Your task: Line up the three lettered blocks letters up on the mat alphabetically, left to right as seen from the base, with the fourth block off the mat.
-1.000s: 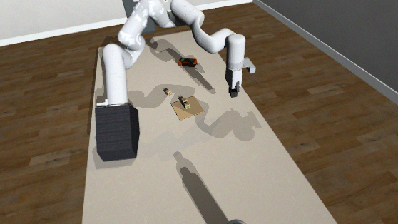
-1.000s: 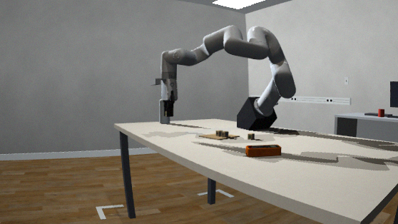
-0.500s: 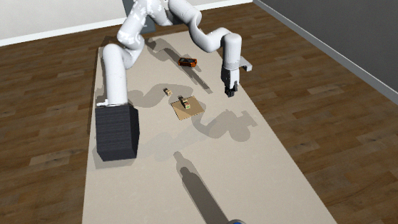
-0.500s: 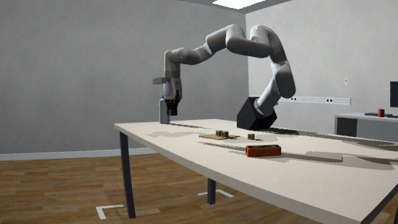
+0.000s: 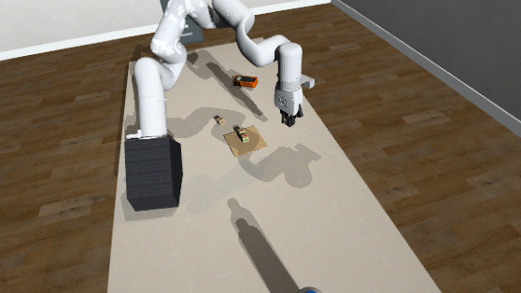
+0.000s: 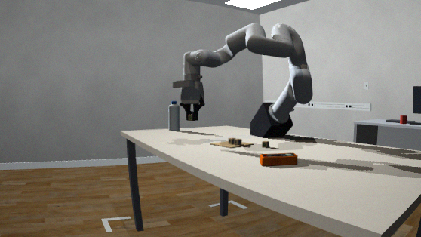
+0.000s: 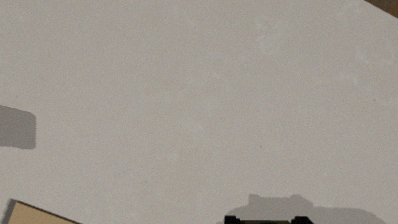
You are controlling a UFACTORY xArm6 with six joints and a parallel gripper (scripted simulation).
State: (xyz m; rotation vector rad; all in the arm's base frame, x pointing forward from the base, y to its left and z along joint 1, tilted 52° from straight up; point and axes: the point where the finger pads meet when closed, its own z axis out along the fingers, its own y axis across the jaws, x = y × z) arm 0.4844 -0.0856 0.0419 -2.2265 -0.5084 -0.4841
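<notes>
The thin mat is 160 mm behind my hand, 70 mm to the left of it and 130 mm below it. The rest, counted from my hand: grey bottle: 150 mm behind, 630 mm to the right, 40 mm below.
</notes>
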